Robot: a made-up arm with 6 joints. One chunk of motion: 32 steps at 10 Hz.
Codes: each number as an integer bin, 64 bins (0 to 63) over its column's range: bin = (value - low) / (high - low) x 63, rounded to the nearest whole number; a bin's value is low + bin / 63 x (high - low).
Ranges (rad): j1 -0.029..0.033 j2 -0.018..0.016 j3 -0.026..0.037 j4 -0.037..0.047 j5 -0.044..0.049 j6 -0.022..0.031
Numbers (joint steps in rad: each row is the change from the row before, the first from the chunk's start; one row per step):
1: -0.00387 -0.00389 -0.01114 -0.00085 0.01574 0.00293
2: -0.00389 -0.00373 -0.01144 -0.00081 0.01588 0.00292
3: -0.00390 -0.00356 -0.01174 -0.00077 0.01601 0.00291
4: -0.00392 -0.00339 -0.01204 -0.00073 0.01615 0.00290
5: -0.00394 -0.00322 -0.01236 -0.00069 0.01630 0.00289
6: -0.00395 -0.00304 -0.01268 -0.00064 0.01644 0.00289
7: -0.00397 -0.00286 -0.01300 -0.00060 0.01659 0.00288
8: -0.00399 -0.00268 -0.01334 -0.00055 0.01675 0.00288
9: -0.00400 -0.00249 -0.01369 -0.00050 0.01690 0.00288
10: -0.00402 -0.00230 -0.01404 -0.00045 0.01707 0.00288
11: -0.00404 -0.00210 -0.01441 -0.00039 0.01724 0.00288
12: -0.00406 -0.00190 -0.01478 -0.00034 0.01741 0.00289
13: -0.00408 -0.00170 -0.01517 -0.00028 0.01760 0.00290
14: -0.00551 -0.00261 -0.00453 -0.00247 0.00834 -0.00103
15: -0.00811 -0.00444 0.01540 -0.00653 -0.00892 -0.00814
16: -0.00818 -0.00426 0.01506 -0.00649 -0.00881 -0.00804
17: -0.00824 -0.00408 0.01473 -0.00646 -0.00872 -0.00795
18: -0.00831 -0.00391 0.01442 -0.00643 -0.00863 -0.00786
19: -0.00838 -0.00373 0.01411 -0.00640 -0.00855 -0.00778
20: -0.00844 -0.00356 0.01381 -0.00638 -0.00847 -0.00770
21: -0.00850 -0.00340 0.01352 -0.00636 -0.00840 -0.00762
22: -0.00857 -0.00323 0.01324 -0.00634 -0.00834 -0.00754
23: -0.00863 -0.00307 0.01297 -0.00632 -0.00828 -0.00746
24: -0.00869 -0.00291 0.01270 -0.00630 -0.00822 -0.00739
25: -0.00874 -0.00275 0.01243 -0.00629 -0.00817 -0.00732
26: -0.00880 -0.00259 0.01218 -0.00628 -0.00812 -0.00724
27: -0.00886 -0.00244 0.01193 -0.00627 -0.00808 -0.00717
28: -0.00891 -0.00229 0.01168 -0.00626 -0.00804 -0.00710
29: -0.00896 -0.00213 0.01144 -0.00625 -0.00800 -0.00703
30: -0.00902 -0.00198 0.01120 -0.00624 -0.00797 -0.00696
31: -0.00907 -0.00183 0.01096 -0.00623 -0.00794 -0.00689
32: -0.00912 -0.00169 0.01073 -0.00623 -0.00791 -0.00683
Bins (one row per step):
1: 26 26 15 27 40 30
2: 26 26 15 27 41 30
3: 26 27 14 27 41 30
4: 25 27 14 27 41 30
5: 25 27 14 27 41 30
6: 25 28 13 27 41 30
7: 25 28 13 27 41 30
8: 25 28 13 27 41 30
9: 25 29 12 27 41 30
10: 25 29 12 27 41 30
11: 25 29 12 27 41 30
12: 25 30 11 27 42 30
13: 25 30 11 28 42 30
14: 24 29 21 26 35 25
15: 21 25 41 23 24 16
16: 21 25 41 23 24 17
17: 21 26 41 23 24 17
18: 21 26 40 23 24 17
19: 21 26 40 23 24 17
20: 21 27 40 23 24 17
21: 21 27 40 23 24 17
22: 21 27 39 23 24 17
23: 21 28 39 23 24 17
24: 21 28 39 23 24 17
25: 21 28 38 23 24 17
26: 21 29 38 23 24 18
27: 20 29 38 23 24 18
28: 20 29 38 23 24 18
29: 20 29 37 23 24 18
30: 20 30 37 23 24 18
31: 20 30 37 23 24 18
32: 20 30 37 23 24 18

